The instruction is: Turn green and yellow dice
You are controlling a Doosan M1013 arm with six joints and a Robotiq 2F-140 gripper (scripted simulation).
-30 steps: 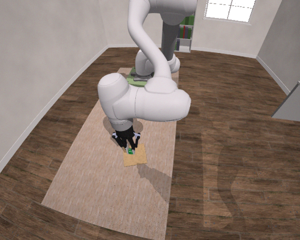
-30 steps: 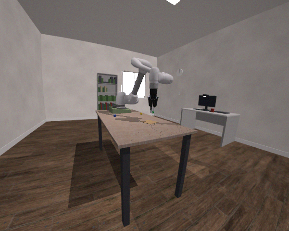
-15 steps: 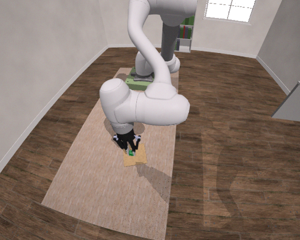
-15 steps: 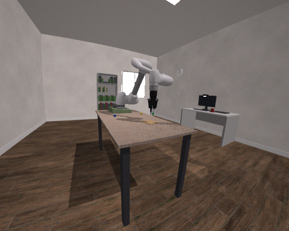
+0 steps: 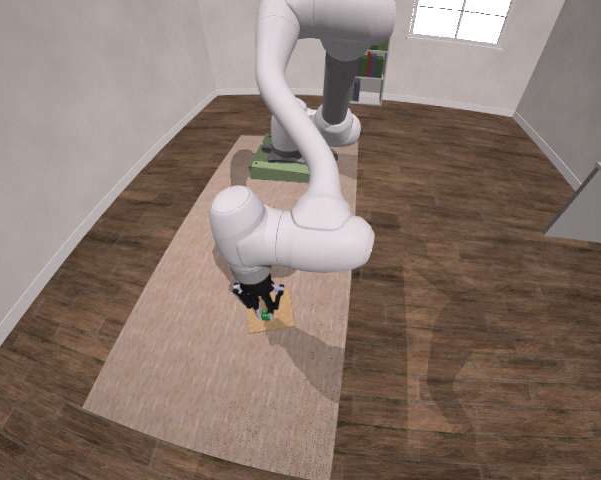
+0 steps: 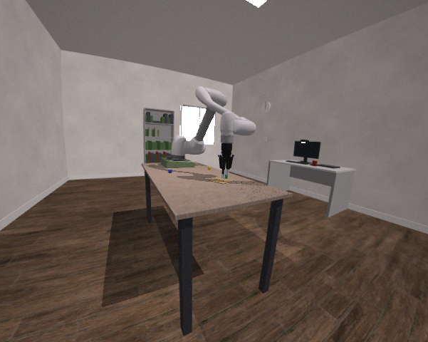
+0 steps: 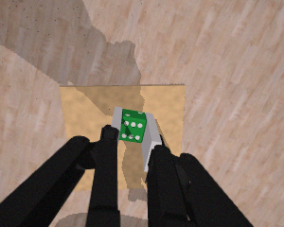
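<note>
My hand is 4 cm past the tan mat and 6 cm above it. Round my hand: green die: 2 cm below; blue die: 48 cm behind, 24 cm to the right, 5 cm below; yellow die: 48 cm behind, 18 cm to the left, 5 cm below.
</note>
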